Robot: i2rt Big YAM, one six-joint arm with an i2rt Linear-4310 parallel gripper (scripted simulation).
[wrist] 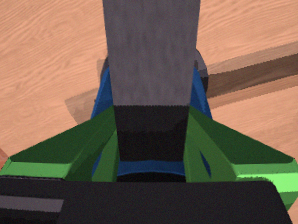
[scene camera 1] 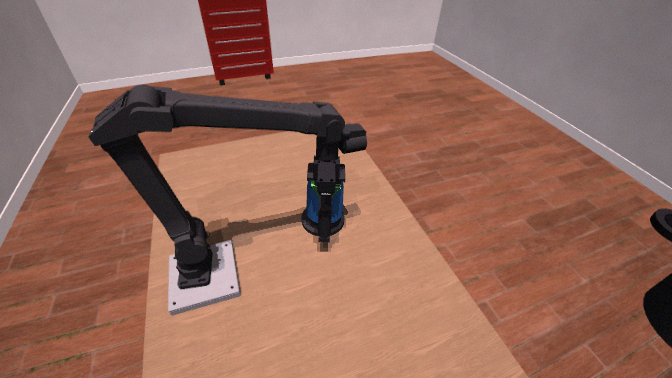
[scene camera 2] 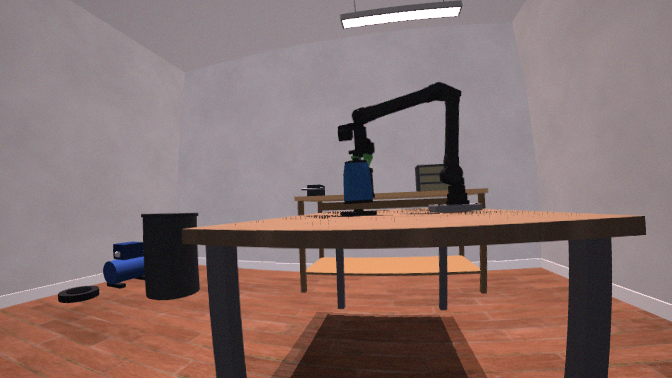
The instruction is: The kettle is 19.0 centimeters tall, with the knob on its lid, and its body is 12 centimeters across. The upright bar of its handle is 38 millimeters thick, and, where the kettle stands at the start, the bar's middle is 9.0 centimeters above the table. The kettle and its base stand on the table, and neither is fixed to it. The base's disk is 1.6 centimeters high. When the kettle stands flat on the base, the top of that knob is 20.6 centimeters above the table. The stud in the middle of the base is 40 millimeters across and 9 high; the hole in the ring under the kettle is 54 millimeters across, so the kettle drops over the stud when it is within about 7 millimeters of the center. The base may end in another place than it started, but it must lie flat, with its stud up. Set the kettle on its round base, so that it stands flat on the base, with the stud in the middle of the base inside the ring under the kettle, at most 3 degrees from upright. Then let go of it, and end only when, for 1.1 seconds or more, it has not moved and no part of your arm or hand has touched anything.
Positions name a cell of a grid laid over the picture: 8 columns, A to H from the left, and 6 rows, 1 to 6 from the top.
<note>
In view: my gripper (wrist: E4) and a blue kettle (scene camera 1: D4).
The blue kettle is seen too in scene camera 2 (scene camera 2: E3).
</note>
